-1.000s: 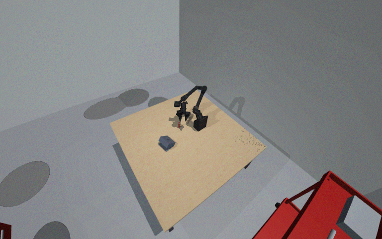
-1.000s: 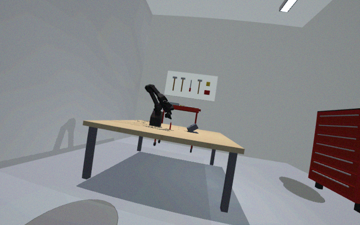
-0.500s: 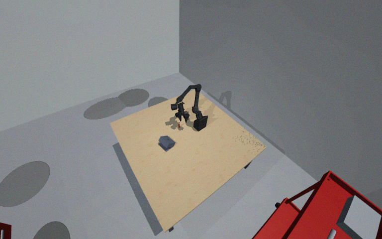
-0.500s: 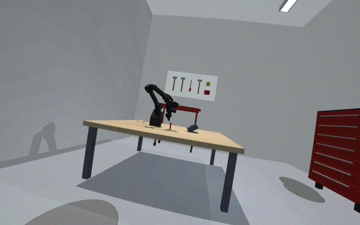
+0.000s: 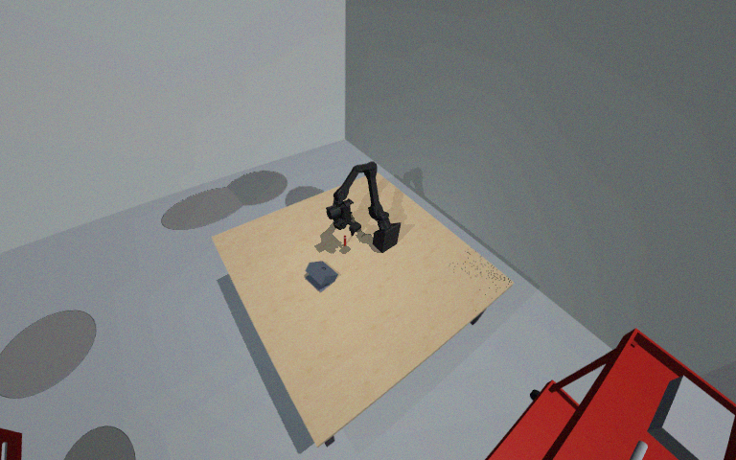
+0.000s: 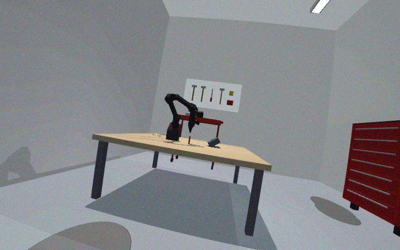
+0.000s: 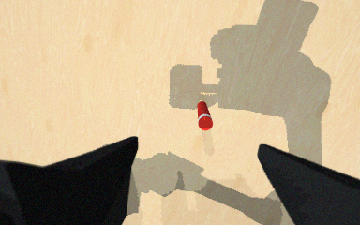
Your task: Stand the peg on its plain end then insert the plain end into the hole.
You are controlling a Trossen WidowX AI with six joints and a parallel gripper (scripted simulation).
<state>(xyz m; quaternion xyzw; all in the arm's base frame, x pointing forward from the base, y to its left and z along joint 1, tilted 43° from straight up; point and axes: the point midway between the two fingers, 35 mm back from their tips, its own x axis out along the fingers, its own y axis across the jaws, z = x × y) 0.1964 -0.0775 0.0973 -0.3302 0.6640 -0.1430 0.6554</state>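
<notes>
Right now the red peg is 1 cm ahead of my gripper tip, 1 cm to the right of it and 6 cm below it. Round my gripper tip: grey sloped panel 24 cm ahead, 13 cm to the left, 7 cm below.
</notes>
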